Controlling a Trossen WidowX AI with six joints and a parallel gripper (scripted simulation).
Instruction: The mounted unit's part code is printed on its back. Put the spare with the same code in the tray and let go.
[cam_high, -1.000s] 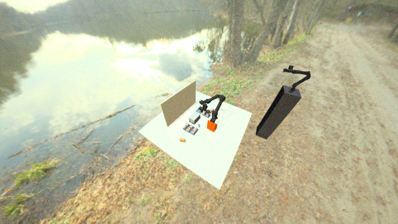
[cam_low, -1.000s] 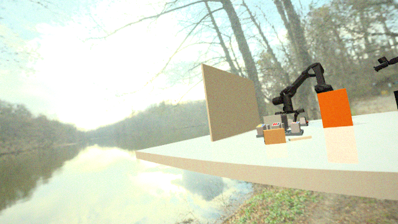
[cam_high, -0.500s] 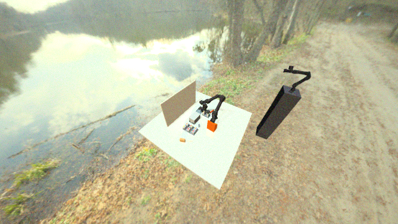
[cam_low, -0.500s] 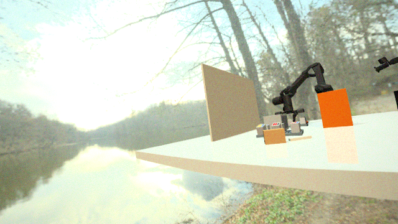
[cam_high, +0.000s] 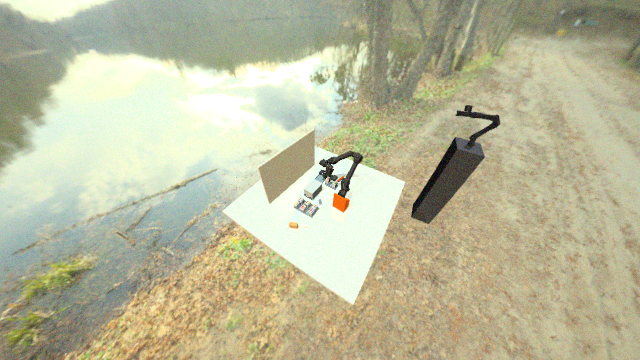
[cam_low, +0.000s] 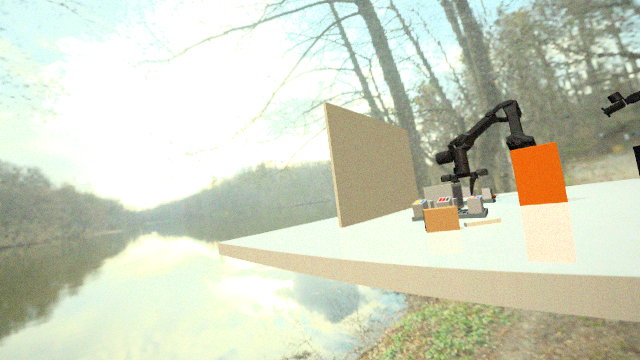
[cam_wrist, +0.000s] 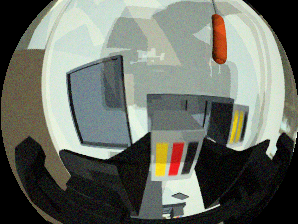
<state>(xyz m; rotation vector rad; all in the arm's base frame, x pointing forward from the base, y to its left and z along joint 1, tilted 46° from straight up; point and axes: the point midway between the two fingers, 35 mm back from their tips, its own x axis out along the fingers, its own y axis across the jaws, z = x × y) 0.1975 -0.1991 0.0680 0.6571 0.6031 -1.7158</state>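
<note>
Now: the grey-blue tray 100 mm ahead of my gripper tip, 30 mm to the right of it and 40 mm below it. The rest, counted from my gripper tip: grey mounted unit 80 mm ahead, 180 mm to the left, 10 mm above; then thin stick 40 mm behind, 530 mm to the left, 40 mm below; then tan upright panel 320 mm ahead, 130 mm to the left, 180 mm above.
</note>
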